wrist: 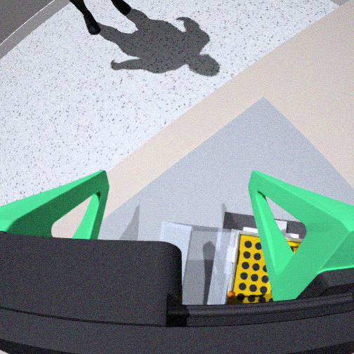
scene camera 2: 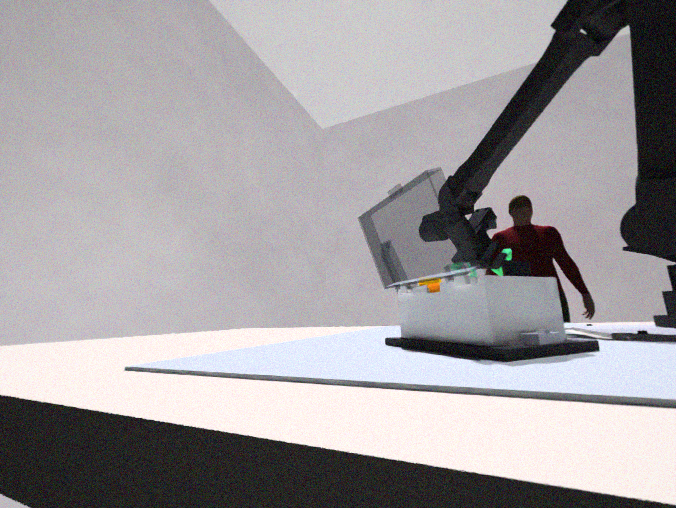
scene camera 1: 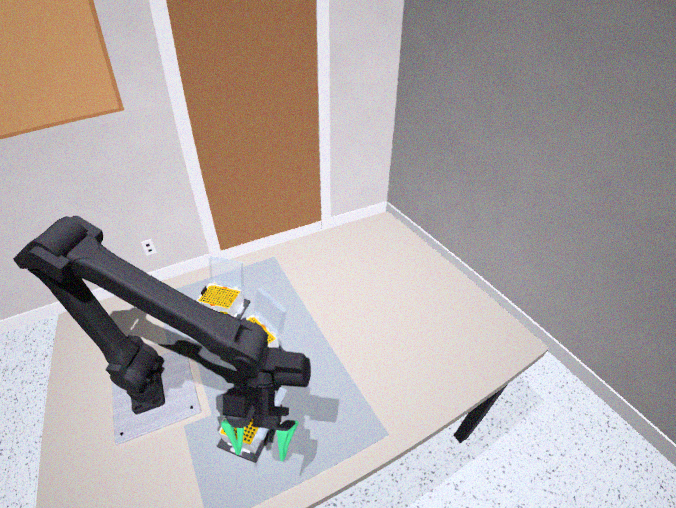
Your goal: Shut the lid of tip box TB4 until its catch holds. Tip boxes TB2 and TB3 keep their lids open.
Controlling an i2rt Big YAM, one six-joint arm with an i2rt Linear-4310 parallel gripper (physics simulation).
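Frame: origin at the arm's base, x ahead, y left, z up, level; metres.
Seen in the pictures: gripper, fingertip midpoint: [scene camera 1: 260, 457]; arm's base, link origin: [scene camera 1: 148, 391].
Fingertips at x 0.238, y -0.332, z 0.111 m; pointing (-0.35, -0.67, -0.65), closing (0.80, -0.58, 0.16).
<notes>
Offsets run from my fingertips to a thing's top centre. "*": to the spot under its first point. Level surfaces: height alone.
Tip box TB4 @[0.049 m down, 0.026 m ahead, 0.542 m left] [scene camera 1: 248, 434] [scene camera 2: 442, 316] [wrist: 252, 267], a whitish box with a yellow rack on a black base, is nearest the table's front edge. Its clear lid @[* 0.010 m down, 0.079 m ahead, 0.612 m left] [scene camera 2: 404, 234] [wrist: 200, 265] stands open, leaning back; in scene camera 1 the arm mostly hides it. My gripper [scene camera 1: 260, 456] [scene camera 2: 483, 273] [wrist: 178, 178] is open and empty, low at TB4, about the height of its rim. In the wrist view one finger overlaps the rack and the other is past the lid. Two other boxes @[0.040 m down, 0.034 m ahead, 0.551 m left] [scene camera 1: 219, 296] [scene camera 1: 261, 329] have lids @[* 0.011 m down, 0.082 m ahead, 0.607 m left] [scene camera 1: 226, 270] @[* 0.010 m down, 0.160 m ahead, 0.376 m left] [scene camera 1: 271, 310] open; I cannot read which is TB2 or TB3.
The boxes stand on a blue-grey mat @[0.115 m down] [scene camera 1: 333, 393] [scene camera 2: 273, 360] [wrist: 260, 145] on the beige table @[0.118 m down] [scene camera 1: 415, 305]. The arm stands on a pale base plate [scene camera 1: 180, 382] at the left and passes over the mat. A person in red [scene camera 2: 532, 245] stands behind TB4.
</notes>
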